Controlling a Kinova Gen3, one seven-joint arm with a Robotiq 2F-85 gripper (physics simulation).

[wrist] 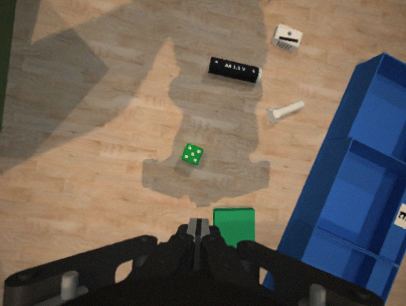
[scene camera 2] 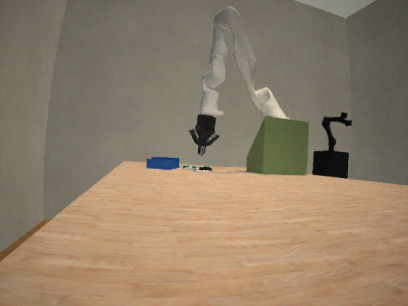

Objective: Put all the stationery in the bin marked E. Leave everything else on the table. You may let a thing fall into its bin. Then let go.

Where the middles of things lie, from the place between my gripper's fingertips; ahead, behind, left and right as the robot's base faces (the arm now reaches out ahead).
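Flat green block (wrist: 235, 224): my hand 40 mm short of it, 10 mm to the left of it, 50 mm above it. Counted from my hand: black battery (wrist: 218, 66), 10 mm ahead, 140 mm to the left, 50 mm below; blue divided bin (wrist: 341, 224), 40 mm below, 150 mm ahead, 40 mm to the left.
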